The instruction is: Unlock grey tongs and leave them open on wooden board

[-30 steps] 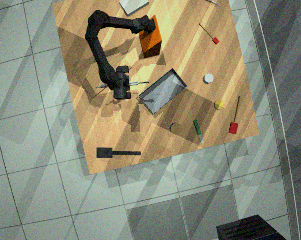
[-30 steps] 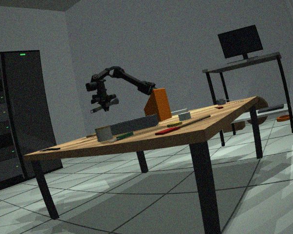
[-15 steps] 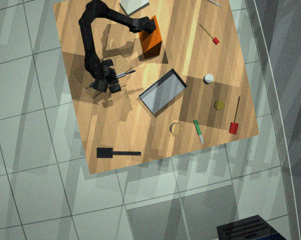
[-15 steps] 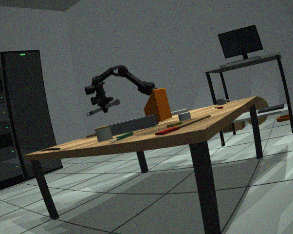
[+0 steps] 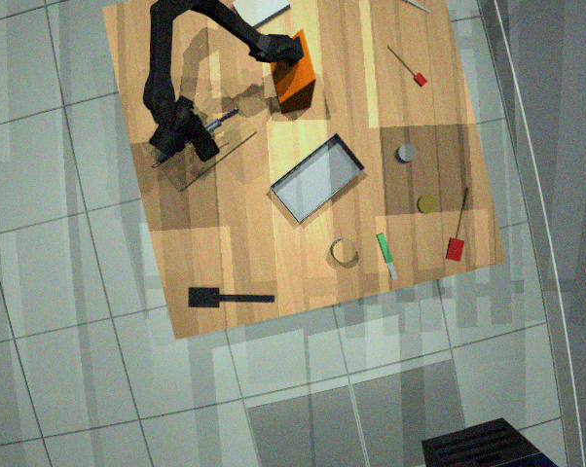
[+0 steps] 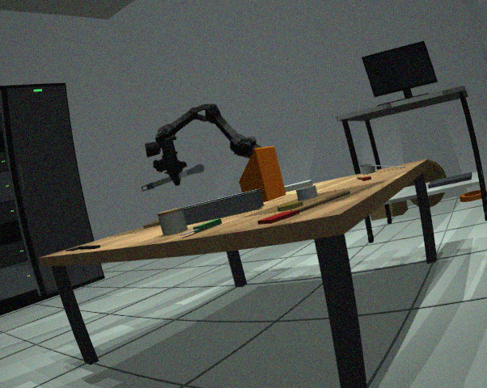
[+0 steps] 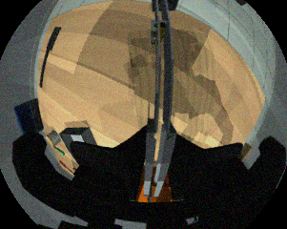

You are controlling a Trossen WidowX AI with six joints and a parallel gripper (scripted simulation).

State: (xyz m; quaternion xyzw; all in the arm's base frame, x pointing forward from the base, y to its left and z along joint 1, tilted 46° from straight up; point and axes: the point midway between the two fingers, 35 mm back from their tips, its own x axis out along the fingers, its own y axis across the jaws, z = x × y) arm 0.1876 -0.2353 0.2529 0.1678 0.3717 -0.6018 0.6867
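Right now the wooden board is 140 mm below my gripper tip, 60 mm behind it and 50 mm to the right of it. From my gripper tip the other things lie so: black spatula: 540 mm ahead, 150 mm below, 90 mm to the right; grey roasting tin: 340 mm to the left, 200 mm ahead, 120 mm below; white cylinder: 680 mm to the left, 180 mm ahead, 130 mm below.
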